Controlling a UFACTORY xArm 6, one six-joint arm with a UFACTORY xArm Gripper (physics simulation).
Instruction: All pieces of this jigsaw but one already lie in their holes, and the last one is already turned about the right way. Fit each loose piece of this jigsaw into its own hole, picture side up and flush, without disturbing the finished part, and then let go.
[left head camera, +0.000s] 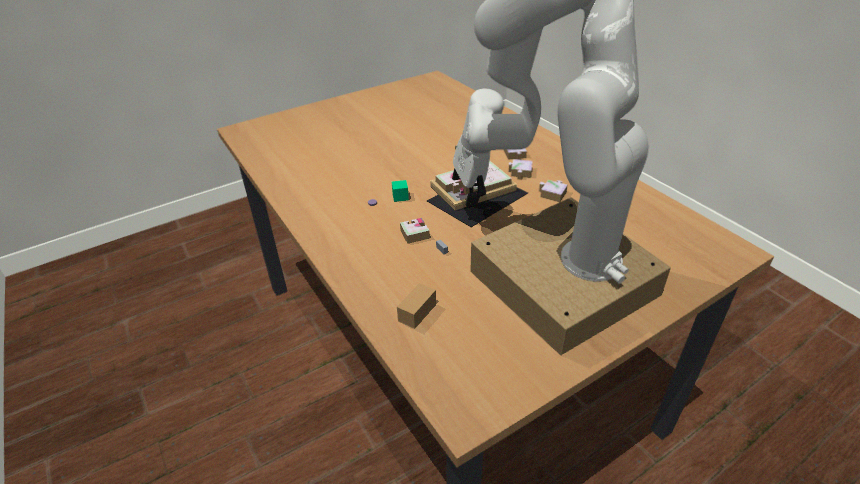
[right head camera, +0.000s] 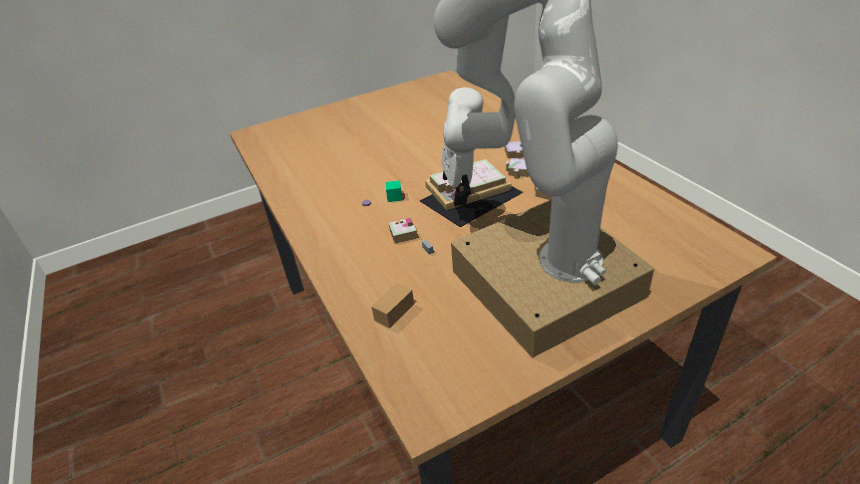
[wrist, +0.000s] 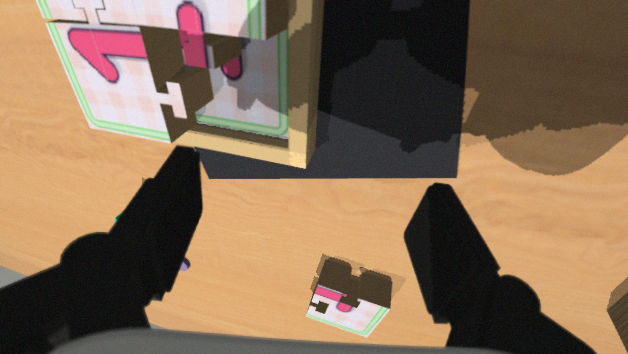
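Where they show: gripper, fingertip midpoint: (left head camera: 464, 191) (right head camera: 454, 191) (wrist: 313, 195); arm's base, origin of the base link: (left head camera: 591, 260) (right head camera: 570, 260).
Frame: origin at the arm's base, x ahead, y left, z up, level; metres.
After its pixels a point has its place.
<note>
A loose corner piece (left head camera: 414, 226) {x 0.371, y 0.219, z -0.057 m} (right head camera: 402, 228) {x 0.363, y 0.222, z -0.057 m} (wrist: 355, 317) {x 0.361, y 0.222, z -0.058 m} lies picture side up on the table, apart from the jigsaw. Its face is white with pink marks and a green edge. The jigsaw (left head camera: 499, 174) {x 0.440, y -0.088, z -0.043 m} (right head camera: 488, 172) {x 0.455, y -0.079, z -0.044 m} (wrist: 135, 100) stands in a light wooden tray (left head camera: 502, 193) {x 0.397, y -0.068, z -0.075 m} (right head camera: 481, 196) {x 0.399, y -0.023, z -0.071 m} (wrist: 304, 90) {x 0.403, y 0.037, z -0.060 m}. One corner hole (wrist: 250, 107) {x 0.435, y 0.052, z -0.067 m} is unfilled and shows a printed floor, partly shadowed. My gripper (left head camera: 466, 189) {x 0.388, y 0.062, z -0.019 m} (right head camera: 453, 188) {x 0.388, y 0.062, z -0.019 m} (wrist: 313, 195) {x 0.388, y 0.062, z -0.019 m} is wide open and empty, above that corner of the tray. In the wrist view the loose piece shows low between the fingers, beyond them.
A black mat (left head camera: 472, 216) {x 0.356, y 0.057, z -0.080 m} (right head camera: 460, 216) {x 0.359, y 0.063, z -0.080 m} (wrist: 390, 160) {x 0.359, y 0.080, z -0.080 m} lies under the tray. A green cube (left head camera: 400, 190) {x 0.521, y 0.178, z -0.048 m} (right head camera: 393, 190) {x 0.521, y 0.177, z -0.047 m}, a purple disc (left head camera: 372, 202) {x 0.550, y 0.249, z -0.077 m}, a small grey-blue block (left head camera: 442, 246) {x 0.274, y 0.197, z -0.064 m} and a brown block (left head camera: 416, 305) {x 0.113, y 0.356, z -0.040 m} lie around. Lilac pieces (left head camera: 553, 189) {x 0.318, y -0.178, z -0.056 m} lie right of the tray.
</note>
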